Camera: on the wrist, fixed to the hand. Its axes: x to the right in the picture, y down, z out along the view.
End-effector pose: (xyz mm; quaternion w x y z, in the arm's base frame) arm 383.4 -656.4 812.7 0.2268 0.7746 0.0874 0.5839
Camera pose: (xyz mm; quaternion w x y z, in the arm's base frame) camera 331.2 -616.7 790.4 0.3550 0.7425 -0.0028 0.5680
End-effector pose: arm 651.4 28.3 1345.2 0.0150 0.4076 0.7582 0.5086
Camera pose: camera 617.3 -30.9 1333.8 0.1041 0.4042 0.6724 0.6113
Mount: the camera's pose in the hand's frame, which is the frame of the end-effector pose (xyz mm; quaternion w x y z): -19.2 -38.4 -54.4 0.9871 -0.1579 -0.0253 -0.0114
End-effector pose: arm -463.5 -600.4 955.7 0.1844 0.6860 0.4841 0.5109
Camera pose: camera -529.8 -612.1 939.3 0.3084 0.6554 0.4003 0.5613
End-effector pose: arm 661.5 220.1 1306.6 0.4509 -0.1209 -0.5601 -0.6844
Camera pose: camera 661.9 180.4 1249.8 0.4040 -0.2015 -0.4576 -0.7660
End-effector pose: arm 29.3 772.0 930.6 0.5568 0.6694 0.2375 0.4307
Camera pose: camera -20.2 796.4 888.6 0.6662 0.5810 0.1600 0.4393
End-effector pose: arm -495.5 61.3 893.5 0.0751 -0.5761 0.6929 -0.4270
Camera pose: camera -493.5 106.4 946.0 0.0042 0.5992 -0.7429 0.2984
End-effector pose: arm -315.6 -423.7 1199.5 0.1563 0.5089 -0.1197 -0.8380
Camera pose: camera -264.2 -383.2 1176.7 0.2221 0.4578 0.0160 -0.8607
